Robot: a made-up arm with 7 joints. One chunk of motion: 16 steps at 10 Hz.
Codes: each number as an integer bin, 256 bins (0 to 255) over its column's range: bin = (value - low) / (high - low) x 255, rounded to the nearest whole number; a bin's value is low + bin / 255 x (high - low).
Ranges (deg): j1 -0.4..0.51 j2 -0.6..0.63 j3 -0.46..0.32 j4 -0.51..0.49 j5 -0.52..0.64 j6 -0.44..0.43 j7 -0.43..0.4
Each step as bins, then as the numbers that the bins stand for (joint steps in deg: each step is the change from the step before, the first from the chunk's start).
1 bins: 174 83 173 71 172 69 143
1 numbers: 0.221 -0.200 0.069 -0.232 0.262 -0.205 0.035
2 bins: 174 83 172 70 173 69 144
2 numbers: 0.221 -0.200 0.066 -0.235 0.267 -0.205 0.039
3 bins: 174 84 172 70 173 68 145
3 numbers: 0.221 -0.195 0.066 -0.235 0.267 -0.208 0.042
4 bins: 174 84 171 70 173 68 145
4 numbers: 0.221 -0.195 0.063 -0.235 0.267 -0.208 0.042
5 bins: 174 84 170 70 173 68 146
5 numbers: 0.221 -0.195 0.060 -0.235 0.267 -0.208 0.045
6 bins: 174 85 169 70 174 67 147
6 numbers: 0.221 -0.190 0.057 -0.235 0.272 -0.211 0.048
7 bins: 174 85 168 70 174 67 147
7 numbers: 0.221 -0.190 0.054 -0.235 0.272 -0.211 0.048
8 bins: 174 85 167 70 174 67 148
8 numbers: 0.221 -0.190 0.051 -0.235 0.272 -0.211 0.052
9 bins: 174 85 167 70 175 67 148
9 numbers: 0.221 -0.190 0.051 -0.235 0.276 -0.211 0.052
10 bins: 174 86 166 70 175 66 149
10 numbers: 0.221 -0.185 0.048 -0.235 0.276 -0.215 0.055
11 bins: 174 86 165 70 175 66 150
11 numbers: 0.221 -0.185 0.045 -0.235 0.276 -0.215 0.058
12 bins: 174 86 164 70 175 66 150
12 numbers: 0.221 -0.185 0.042 -0.235 0.276 -0.215 0.058
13 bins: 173 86 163 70 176 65 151
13 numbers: 0.217 -0.185 0.039 -0.235 0.281 -0.218 0.061
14 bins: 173 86 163 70 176 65 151
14 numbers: 0.217 -0.185 0.039 -0.235 0.281 -0.218 0.061
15 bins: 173 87 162 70 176 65 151
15 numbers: 0.217 -0.180 0.036 -0.235 0.281 -0.218 0.061
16 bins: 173 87 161 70 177 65 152
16 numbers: 0.217 -0.180 0.032 -0.235 0.285 -0.218 0.065
